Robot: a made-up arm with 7 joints. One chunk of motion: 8 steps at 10 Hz.
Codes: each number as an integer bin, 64 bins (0 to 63) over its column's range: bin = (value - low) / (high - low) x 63, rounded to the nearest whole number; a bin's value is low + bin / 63 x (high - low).
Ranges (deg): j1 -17..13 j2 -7..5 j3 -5..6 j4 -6..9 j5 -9..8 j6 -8..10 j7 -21..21
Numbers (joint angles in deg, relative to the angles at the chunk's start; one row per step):
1: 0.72 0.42 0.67 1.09 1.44 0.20 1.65
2: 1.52 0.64 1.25 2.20 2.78 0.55 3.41
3: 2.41 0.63 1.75 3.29 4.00 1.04 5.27
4: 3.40 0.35 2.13 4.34 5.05 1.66 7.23
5: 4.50 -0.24 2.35 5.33 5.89 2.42 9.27
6: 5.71 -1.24 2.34 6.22 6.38 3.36 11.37
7: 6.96 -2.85 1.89 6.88 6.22 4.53 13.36
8: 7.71 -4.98 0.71 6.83 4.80 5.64 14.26
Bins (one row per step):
1: 37 39 32 30 39 29 34
2: 39 40 36 34 44 30 37
3: 41 40 39 39 48 32 39
4: 43 39 41 43 52 34 42
5: 45 35 42 48 55 36 45
6: 48 30 42 51 57 40 49
7: 50 22 39 54 56 44 52
8: 52 11 33 54 51 48 53

